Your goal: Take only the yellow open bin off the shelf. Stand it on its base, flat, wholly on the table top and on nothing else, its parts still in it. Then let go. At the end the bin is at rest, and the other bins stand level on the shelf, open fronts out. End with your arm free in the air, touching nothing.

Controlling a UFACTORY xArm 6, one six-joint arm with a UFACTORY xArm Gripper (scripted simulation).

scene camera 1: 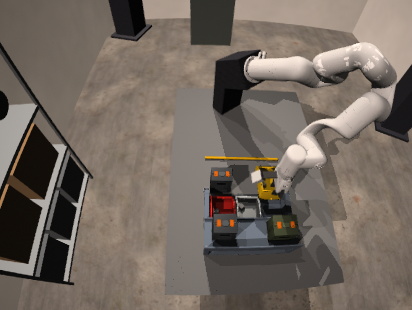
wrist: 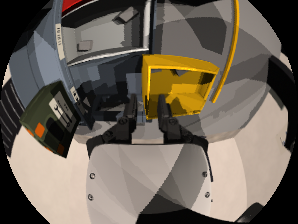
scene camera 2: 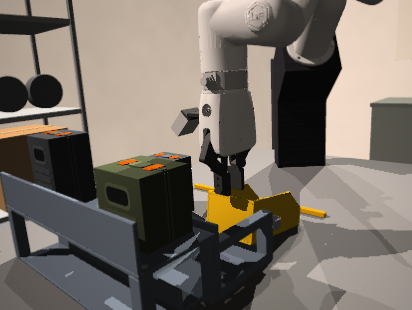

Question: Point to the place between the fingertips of my gripper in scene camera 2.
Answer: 229,191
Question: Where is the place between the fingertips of my gripper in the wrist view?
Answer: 147,101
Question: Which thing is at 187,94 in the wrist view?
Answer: A yellow open bin.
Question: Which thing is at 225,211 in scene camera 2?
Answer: A yellow open bin.
